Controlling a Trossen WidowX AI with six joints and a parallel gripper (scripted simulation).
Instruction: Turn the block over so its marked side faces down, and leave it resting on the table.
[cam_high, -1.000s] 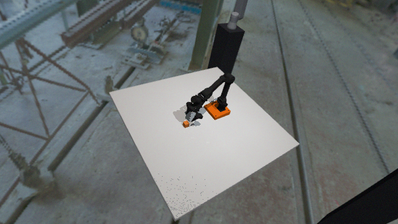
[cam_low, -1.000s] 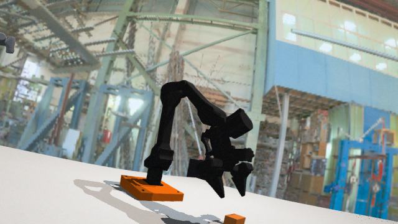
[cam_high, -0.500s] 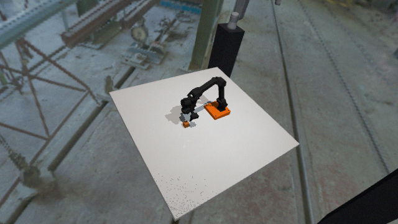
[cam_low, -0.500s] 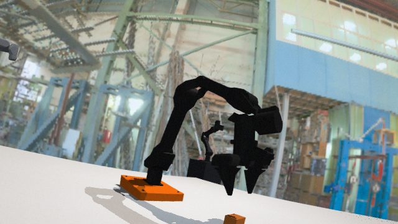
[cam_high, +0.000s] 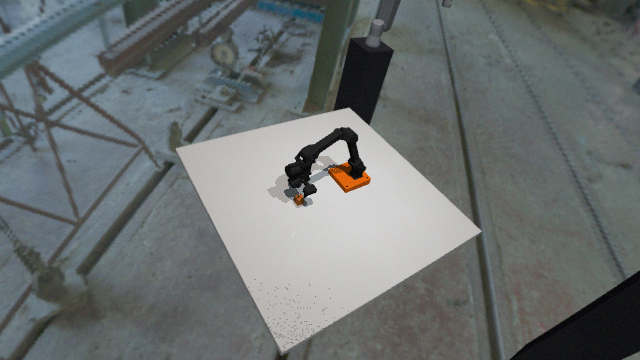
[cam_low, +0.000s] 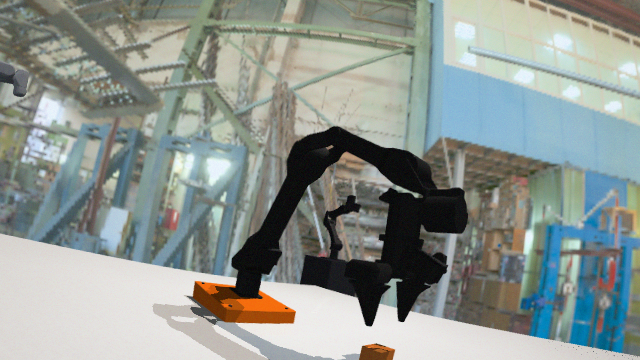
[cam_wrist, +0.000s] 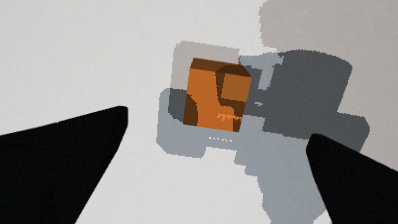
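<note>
The block lies 6 cm below my gripper tip and 1 cm behind it.
</note>
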